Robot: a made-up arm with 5 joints.
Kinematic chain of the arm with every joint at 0, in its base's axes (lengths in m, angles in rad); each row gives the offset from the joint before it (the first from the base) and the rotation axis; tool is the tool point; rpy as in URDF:
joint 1: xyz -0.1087 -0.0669 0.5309 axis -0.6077 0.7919 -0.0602
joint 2: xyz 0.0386 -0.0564 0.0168 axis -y
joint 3: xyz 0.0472 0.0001 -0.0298 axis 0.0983 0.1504 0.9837
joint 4: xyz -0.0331 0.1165 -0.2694 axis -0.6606 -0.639 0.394
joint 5: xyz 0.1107 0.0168 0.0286 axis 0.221 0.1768 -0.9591
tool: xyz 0.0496 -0.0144 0.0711 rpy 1.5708 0 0
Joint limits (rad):
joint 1: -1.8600..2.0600
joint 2: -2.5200..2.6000
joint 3: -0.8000..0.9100
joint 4: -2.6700..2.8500
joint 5: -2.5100..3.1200
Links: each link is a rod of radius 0.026 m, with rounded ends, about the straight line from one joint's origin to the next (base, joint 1, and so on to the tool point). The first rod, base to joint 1, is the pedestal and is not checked.
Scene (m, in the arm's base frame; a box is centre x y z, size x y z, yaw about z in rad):
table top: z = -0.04
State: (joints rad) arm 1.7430 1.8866 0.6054 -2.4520 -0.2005
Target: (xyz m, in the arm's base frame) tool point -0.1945 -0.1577 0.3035
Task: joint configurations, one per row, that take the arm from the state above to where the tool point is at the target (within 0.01 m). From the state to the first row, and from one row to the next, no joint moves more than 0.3 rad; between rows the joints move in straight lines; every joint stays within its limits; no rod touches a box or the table.
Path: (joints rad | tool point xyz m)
1: 1.7266 1.7652 0.6435 -2.1743 -0.2762 | 0.0771 -0.3208 0.1278
2: 1.7102 1.6438 0.6816 -1.8967 -0.3518 | 0.0617 -0.3110 0.1413
3: 1.6937 1.5224 0.7196 -1.6190 -0.4275 | 0.0366 -0.2931 0.1561
4: 1.6773 1.4010 0.7577 -1.3413 -0.5032 | 0.0021 -0.2693 0.1734
5: 1.6609 1.2796 0.7958 -1.0637 -0.5789 | -0.0406 -0.2418 0.1952
6: 1.6445 1.1582 0.8338 -0.7860 -0.6545 | -0.0895 -0.2127 0.2233
7: 1.6281 1.0368 0.8719 -0.5083 -0.7302 | -0.1418 -0.1841 0.2593
8: 1.6116 0.9154 0.9100 -0.2307 -0.8059 | -0.1945 -0.1577 0.3035

